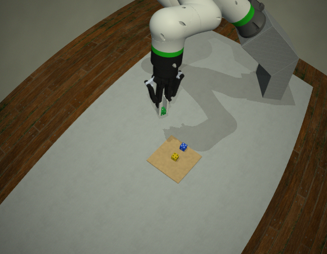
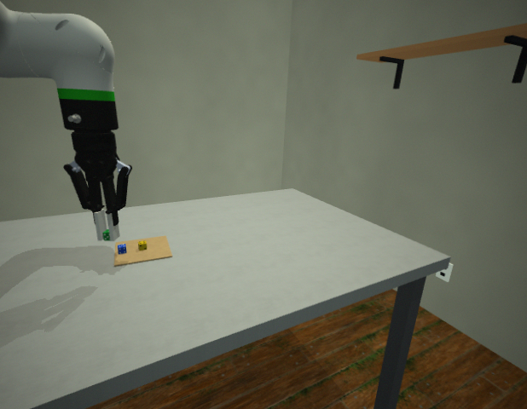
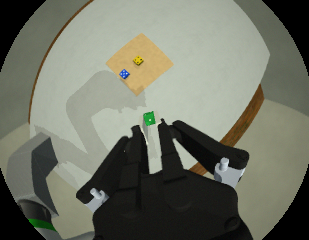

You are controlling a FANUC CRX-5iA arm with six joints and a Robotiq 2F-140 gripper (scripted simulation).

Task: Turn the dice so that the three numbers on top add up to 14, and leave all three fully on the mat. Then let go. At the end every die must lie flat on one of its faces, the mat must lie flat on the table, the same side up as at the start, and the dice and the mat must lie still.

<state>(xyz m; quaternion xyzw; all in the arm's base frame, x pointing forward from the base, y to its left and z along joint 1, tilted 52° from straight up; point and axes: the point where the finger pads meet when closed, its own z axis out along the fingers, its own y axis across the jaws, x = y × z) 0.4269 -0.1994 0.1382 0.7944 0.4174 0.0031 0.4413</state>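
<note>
Right now my hand is 11 cm short of the yellow die, 9 cm to the right of it and 12 cm above it. Also, from my hand: green die: 3 cm below; then tan mat: 11 cm ahead, 9 cm to the left, 13 cm below; then blue die: 6 cm ahead, 11 cm to the left, 12 cm below.
</note>
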